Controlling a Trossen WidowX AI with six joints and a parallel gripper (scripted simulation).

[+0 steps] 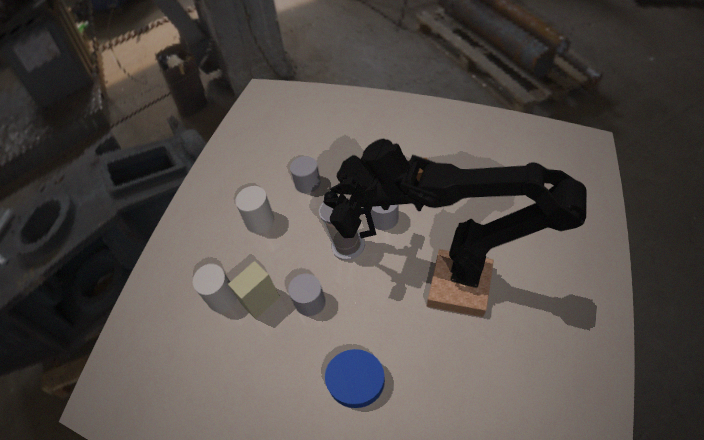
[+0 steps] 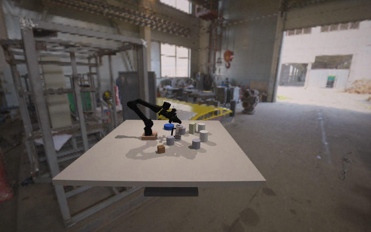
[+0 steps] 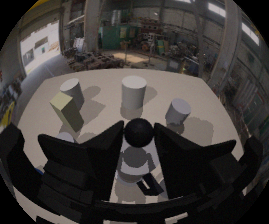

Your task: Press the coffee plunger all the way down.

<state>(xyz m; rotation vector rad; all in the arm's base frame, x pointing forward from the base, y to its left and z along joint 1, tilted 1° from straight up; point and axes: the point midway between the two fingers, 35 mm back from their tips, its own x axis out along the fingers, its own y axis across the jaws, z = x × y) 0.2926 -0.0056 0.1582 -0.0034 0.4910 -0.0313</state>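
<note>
Now: gripper tip 3 cm past the coffee press, 1 cm to the left of it and 9 cm above it. The rest, counted from my gripper tip: blue disc: 16 cm behind, 31 cm to the left, 16 cm below.
</note>
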